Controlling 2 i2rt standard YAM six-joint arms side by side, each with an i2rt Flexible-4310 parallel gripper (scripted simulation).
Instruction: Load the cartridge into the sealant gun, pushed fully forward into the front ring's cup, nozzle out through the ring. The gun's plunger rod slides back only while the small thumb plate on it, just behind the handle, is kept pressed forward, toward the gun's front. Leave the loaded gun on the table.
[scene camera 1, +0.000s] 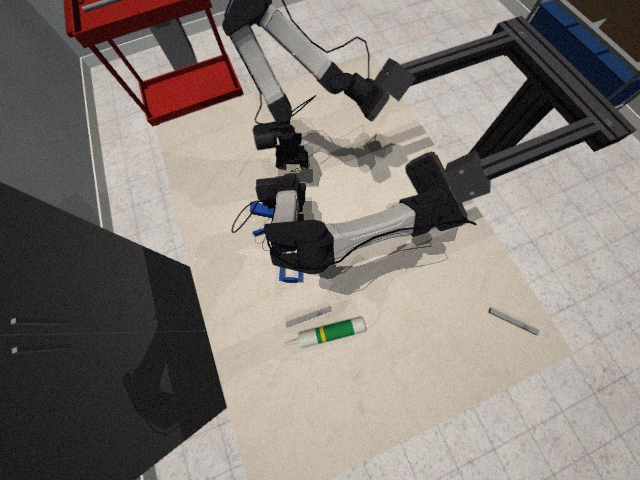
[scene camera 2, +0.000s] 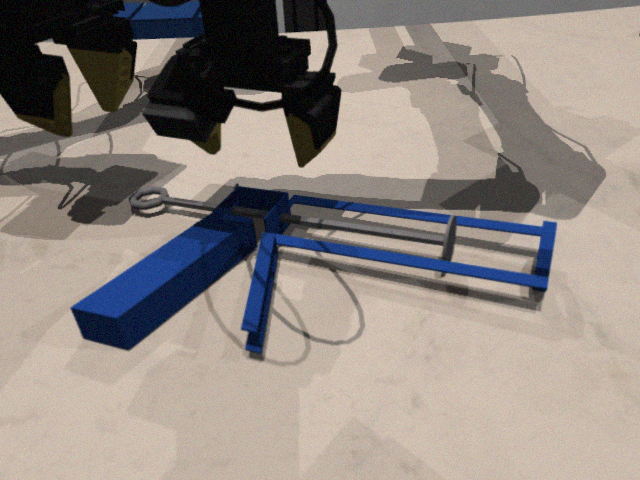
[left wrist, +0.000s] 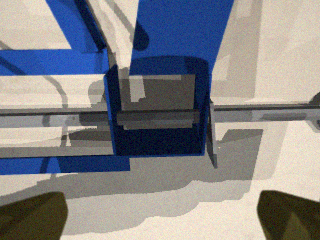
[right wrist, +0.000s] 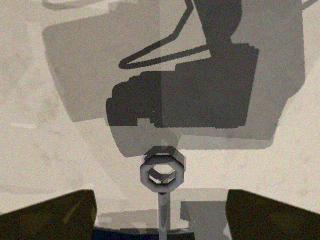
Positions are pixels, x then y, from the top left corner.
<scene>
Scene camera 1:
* cartridge: 346, 328
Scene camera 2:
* left gripper: 258, 158
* right gripper: 88, 123
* blue sealant gun: 122, 312
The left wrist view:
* left gripper: 161, 200
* blue sealant gun: 163, 44
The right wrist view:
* right gripper: 160, 199
</scene>
